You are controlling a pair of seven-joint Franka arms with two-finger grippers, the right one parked.
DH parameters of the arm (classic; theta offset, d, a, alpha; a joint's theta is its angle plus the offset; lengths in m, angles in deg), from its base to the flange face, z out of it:
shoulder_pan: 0 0.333 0 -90
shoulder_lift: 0 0 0 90
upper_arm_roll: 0 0.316 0.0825 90
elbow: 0 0 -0.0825 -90
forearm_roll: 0 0.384 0 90
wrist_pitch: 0 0 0.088 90
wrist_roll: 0 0.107 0 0
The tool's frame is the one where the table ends.
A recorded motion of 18 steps. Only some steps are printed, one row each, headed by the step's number.
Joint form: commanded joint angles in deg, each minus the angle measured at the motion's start. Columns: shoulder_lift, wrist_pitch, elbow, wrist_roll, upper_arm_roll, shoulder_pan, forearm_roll.
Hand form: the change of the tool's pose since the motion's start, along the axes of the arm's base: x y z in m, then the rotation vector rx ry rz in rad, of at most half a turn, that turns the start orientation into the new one. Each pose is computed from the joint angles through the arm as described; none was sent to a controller.
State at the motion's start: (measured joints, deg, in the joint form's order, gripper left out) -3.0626 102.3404 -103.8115 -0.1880 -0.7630 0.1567 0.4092
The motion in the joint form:
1: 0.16 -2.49 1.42 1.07 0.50 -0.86 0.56
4: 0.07 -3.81 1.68 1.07 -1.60 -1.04 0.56
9: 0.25 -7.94 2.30 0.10 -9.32 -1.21 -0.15
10: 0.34 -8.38 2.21 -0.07 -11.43 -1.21 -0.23
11: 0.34 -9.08 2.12 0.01 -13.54 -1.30 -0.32
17: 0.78 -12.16 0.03 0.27 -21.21 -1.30 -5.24
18: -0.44 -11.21 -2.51 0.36 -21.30 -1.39 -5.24
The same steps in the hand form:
1: -0.0017 -0.0024 0.0065 0.0098 0.0216 -0.0262
4: -0.0049 -0.0244 0.0075 0.0127 0.0383 -0.0656
9: -0.0206 -0.1001 0.0046 0.0160 0.1026 -0.1835
10: -0.0255 -0.1198 0.0022 0.0193 0.1134 -0.2169
11: -0.0323 -0.1399 0.0003 0.0236 0.1272 -0.2561
17: -0.0676 -0.2130 -0.0250 -0.0290 0.2404 -0.3840
18: -0.0754 -0.2126 -0.0340 -0.0191 0.2465 -0.3854

